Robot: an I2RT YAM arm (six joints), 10 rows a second.
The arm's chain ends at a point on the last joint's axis. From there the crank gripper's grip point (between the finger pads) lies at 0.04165 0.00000 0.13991 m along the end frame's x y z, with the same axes.
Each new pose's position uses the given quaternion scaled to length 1; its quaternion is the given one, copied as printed.
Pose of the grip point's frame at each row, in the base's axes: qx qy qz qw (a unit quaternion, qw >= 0); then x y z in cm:
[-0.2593 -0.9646 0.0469 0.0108 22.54 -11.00 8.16]
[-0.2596 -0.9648 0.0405 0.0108 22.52 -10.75 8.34]
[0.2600 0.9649 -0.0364 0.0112 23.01 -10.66 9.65]
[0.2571 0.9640 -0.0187 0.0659 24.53 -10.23 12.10]
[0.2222 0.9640 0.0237 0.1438 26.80 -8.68 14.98]
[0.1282 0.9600 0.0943 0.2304 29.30 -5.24 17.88]
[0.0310 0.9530 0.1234 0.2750 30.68 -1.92 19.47]
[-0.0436 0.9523 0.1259 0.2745 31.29 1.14 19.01]
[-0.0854 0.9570 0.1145 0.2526 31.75 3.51 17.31]
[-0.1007 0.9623 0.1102 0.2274 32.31 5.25 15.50]
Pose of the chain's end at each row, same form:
[-0.2593 -0.9646 0.0469 0.0108 26.78 -11.90 22.10]
[-0.2596 -0.9648 0.0405 0.0108 26.71 -11.83 22.28]
[0.2600 0.9649 -0.0364 0.0112 26.57 -11.68 23.77]
[0.2571 0.9640 -0.0187 0.0659 26.47 -11.31 26.53]
[0.2222 0.9640 0.0237 0.1438 26.35 -10.24 29.49]
[0.1282 0.9600 0.0943 0.2304 26.36 -8.15 31.88]
[0.0310 0.9530 0.1234 0.2750 26.77 -5.50 33.07]
[-0.0436 0.9523 0.1259 0.2745 27.65 -2.49 32.67]
[-0.0854 0.9570 0.1145 0.2526 28.83 0.28 31.24]
[-0.1007 0.9623 0.1102 0.2274 30.15 2.24 29.62]

